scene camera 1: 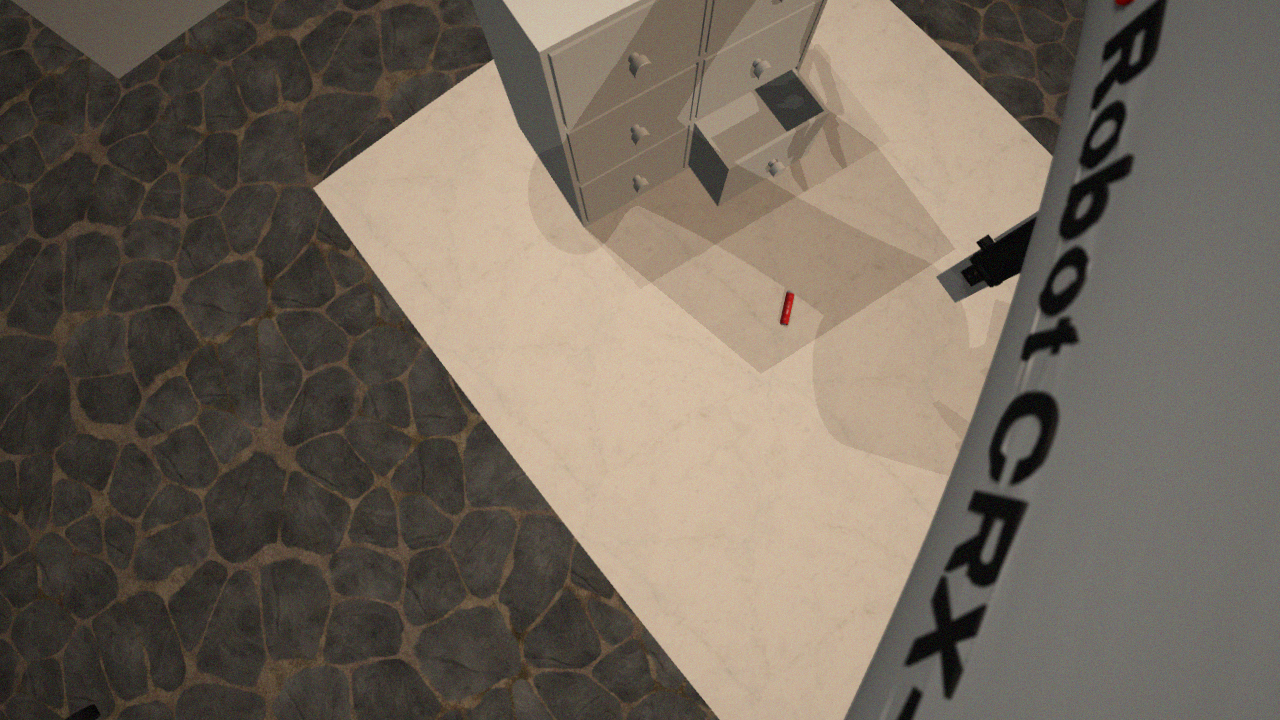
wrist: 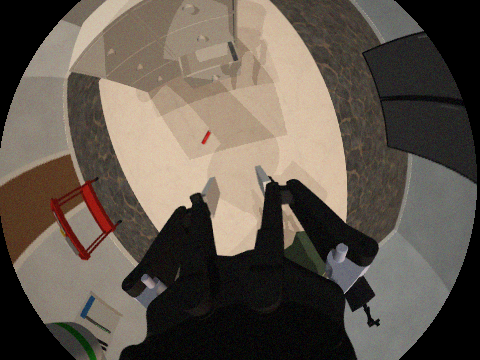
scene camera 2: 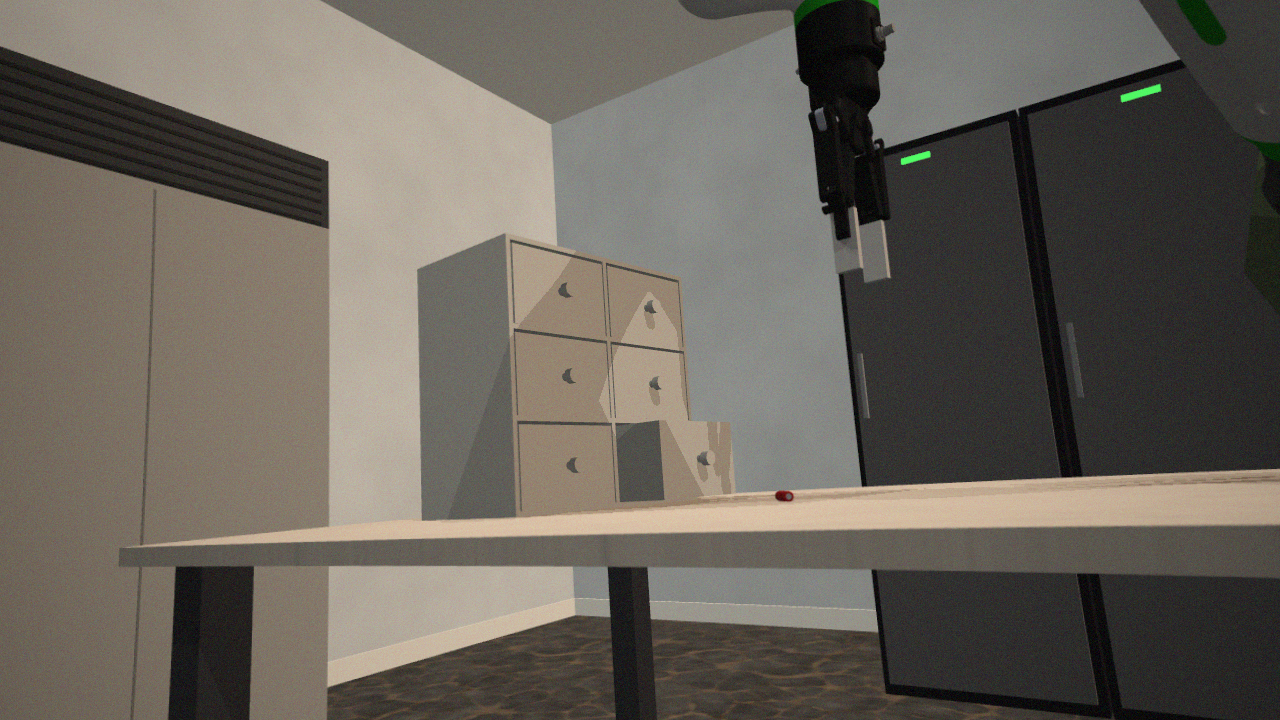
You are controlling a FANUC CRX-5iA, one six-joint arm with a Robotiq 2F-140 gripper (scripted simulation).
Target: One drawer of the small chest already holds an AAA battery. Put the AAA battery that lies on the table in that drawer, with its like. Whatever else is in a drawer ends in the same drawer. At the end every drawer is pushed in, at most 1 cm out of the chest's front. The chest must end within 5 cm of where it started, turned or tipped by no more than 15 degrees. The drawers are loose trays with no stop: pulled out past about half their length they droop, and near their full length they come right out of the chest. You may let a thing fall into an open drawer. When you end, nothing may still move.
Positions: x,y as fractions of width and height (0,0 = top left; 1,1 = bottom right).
Labels:
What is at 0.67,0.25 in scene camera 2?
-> My gripper.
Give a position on a drawer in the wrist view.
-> At 0.36,0.20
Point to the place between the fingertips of my gripper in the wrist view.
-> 0.49,0.50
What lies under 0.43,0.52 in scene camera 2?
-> A drawer.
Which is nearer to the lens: the small chest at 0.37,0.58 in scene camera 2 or the drawer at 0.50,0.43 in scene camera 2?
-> The small chest.

